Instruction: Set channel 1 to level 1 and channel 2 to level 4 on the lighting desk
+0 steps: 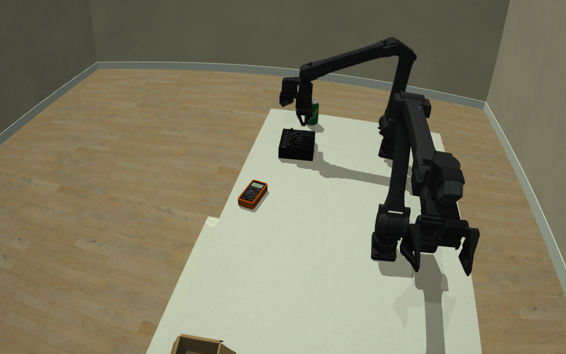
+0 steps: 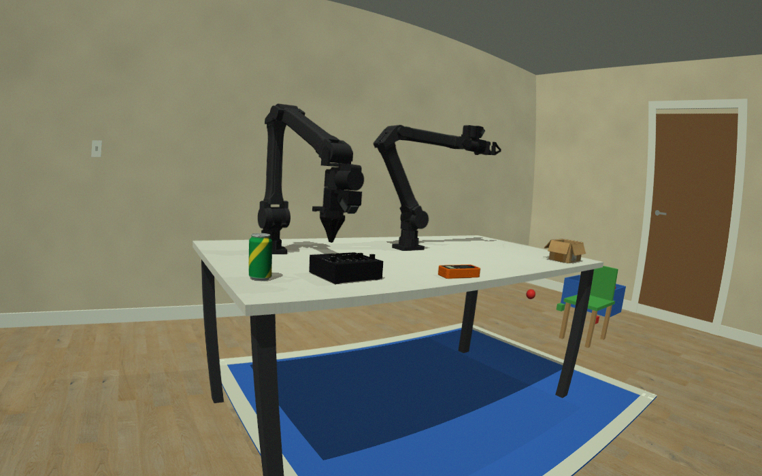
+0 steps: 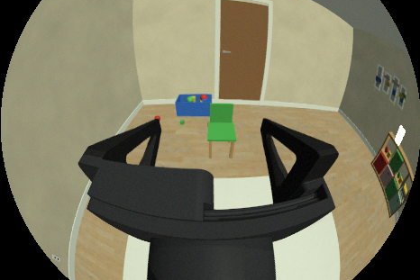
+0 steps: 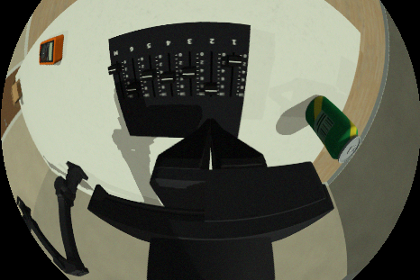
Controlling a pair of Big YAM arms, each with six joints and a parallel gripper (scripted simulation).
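My right hand is 40 mm above the channel 2 fader cap and 20 mm short of it. Round my right hand: channel 1 fader cap 50 mm ahead, 40 mm below, 20 mm to the right; then orange multimeter 400 mm to the left, 100 mm ahead, 90 mm below; then can 210 mm to the right, 40 mm below.
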